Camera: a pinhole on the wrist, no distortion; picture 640 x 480 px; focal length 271.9 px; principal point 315.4 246.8 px. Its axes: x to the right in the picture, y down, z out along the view. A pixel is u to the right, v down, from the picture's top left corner.
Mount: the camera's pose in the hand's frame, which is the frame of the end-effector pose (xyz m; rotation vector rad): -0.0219 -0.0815 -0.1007 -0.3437 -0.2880 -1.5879
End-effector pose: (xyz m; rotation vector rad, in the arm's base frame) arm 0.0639 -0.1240 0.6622 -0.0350 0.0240 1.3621
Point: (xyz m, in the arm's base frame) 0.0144 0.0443 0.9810
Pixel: 322.9 332.4
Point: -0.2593 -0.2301 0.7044
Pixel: 25.5 73.3
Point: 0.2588 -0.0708 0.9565
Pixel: 517.3 327.1
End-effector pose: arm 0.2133 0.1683 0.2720 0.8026 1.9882 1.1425
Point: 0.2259 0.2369 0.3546
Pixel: 117.7 300.7
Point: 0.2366 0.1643 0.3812
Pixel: 53.3 182.3
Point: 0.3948 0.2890 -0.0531
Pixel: 536.2 320.7
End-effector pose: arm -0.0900 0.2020 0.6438 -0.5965 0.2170 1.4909
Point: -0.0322 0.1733 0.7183
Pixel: 414.6 165.5
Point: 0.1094 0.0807 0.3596
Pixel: behind the camera
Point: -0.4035 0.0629 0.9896
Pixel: 245.1 59.9
